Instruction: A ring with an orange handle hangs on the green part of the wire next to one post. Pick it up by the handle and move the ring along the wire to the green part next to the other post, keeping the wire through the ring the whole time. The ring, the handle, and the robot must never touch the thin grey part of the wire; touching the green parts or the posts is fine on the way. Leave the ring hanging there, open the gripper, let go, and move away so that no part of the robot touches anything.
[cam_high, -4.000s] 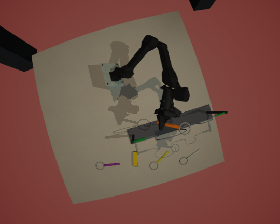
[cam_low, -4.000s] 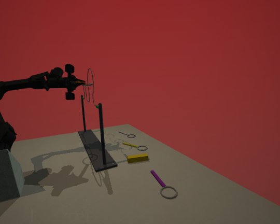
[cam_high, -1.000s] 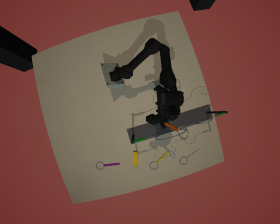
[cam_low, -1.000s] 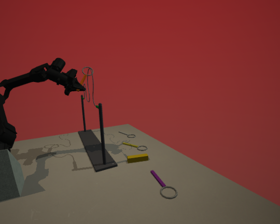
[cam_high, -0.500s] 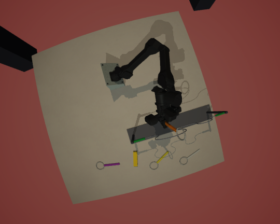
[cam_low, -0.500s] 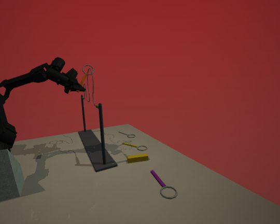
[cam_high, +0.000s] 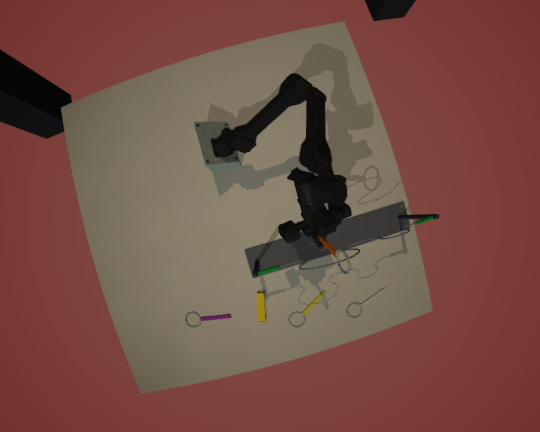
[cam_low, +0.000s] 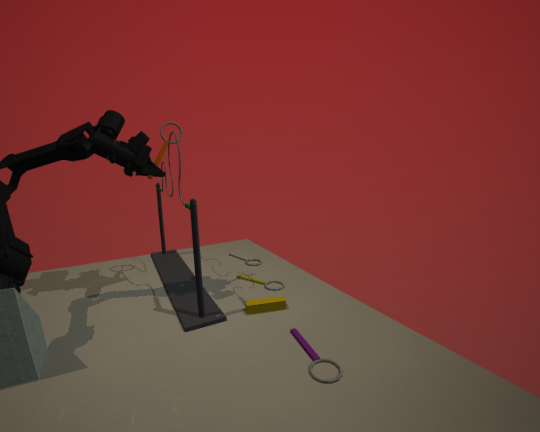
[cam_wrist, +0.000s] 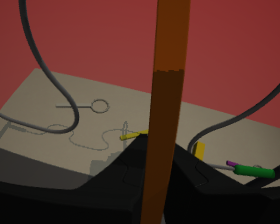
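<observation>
Right now the orange-handled ring is 10 mm ahead of my gripper tip, 10 mm to the left of it and 80 mm above it. Also, from my gripper tip: yellow-handled ring (280 mm ahead, 70 mm to the right, 370 mm below); then grey-handled ring (320 mm ahead, 160 mm to the left, 370 mm below); then yellow block (210 mm ahead, 230 mm to the right, 360 mm below).
</observation>
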